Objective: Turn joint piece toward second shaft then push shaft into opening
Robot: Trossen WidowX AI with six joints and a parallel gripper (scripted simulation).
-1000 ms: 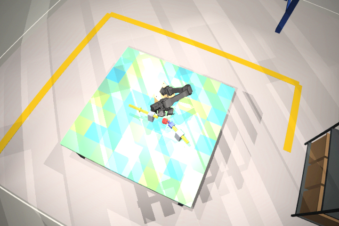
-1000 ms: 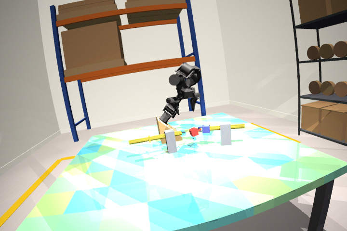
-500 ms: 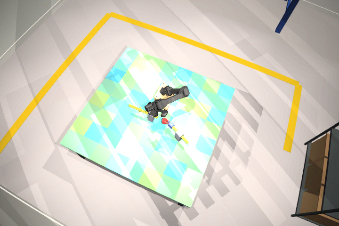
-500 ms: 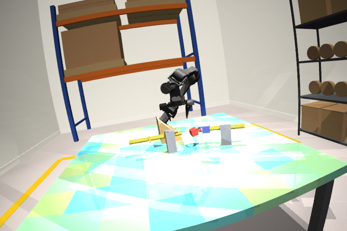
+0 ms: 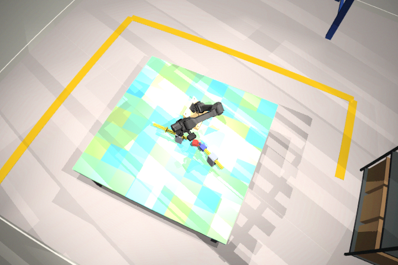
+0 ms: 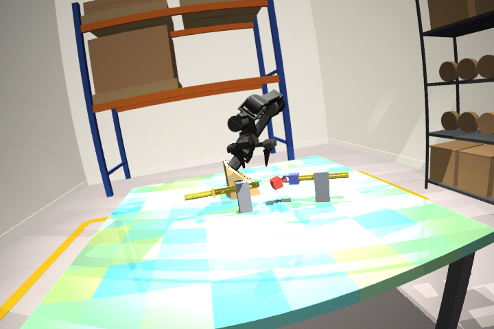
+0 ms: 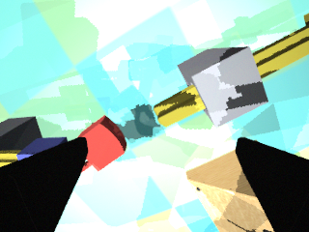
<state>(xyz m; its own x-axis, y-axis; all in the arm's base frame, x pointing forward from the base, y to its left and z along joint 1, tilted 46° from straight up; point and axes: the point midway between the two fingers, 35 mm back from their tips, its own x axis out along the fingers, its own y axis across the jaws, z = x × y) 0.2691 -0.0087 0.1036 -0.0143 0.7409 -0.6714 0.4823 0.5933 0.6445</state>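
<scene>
Now: the red joint piece 1 cm behind my gripper tip, 8 cm to the left of it and 8 cm below it.
</scene>
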